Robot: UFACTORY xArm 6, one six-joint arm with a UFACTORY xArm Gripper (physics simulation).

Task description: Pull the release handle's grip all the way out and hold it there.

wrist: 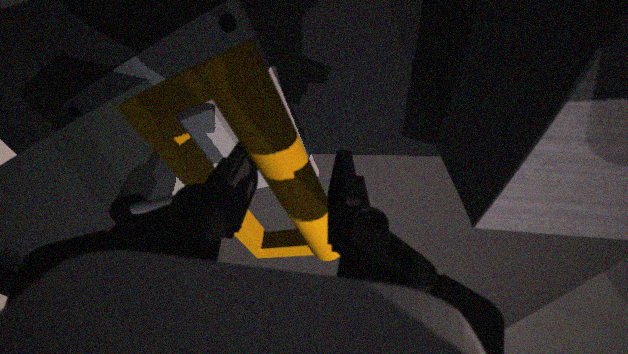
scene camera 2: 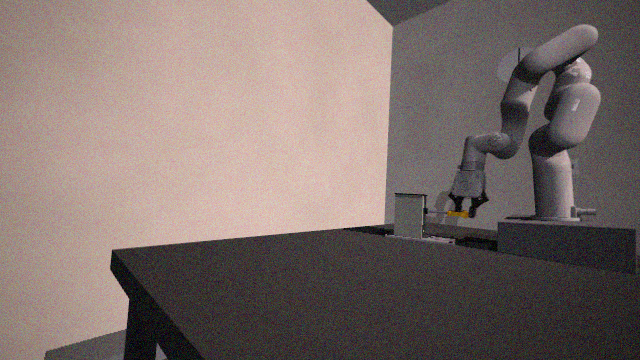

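The release handle's yellow grip [scene camera 2: 458, 214] [wrist: 235, 97] is a frame-like piece with a thick round bar. In the scene view a thin rod [scene camera 2: 438, 212] shows between it and the pale upright box [scene camera 2: 409, 216], so the grip stands out from the box's side. My gripper [scene camera 2: 465, 211] [wrist: 295, 166] points down and is shut on the grip, with one black finger on each side of the thick bar. In the wrist view the bar runs slanted between the fingers, and the left finger covers part of the grip's frame.
The box stands on a light base plate [scene camera 2: 440, 241] on the dark table [scene camera 2: 300, 280]. The arm's grey pedestal [scene camera 2: 565, 245] is to the right of the box. A large pale wall [scene camera 2: 200, 125] rises behind the table at the left.
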